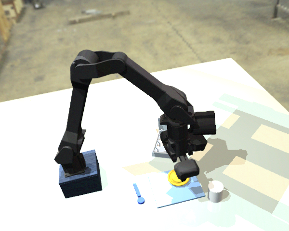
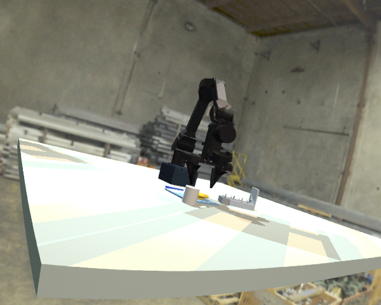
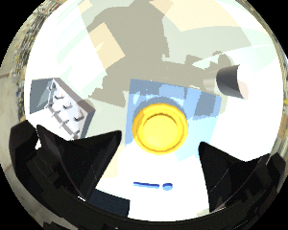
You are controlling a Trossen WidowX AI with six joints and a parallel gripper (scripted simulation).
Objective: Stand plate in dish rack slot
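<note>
Right now my gripper tip is 3 cm above the yellow plate. Also, from my gripper tip: light blue mat 2 cm behind, 2 cm to the right, 4 cm below; then blue spoon 14 cm behind, 2 cm to the right, 4 cm below; then cup 8 cm ahead, 9 cm to the right, 2 cm below.
</note>
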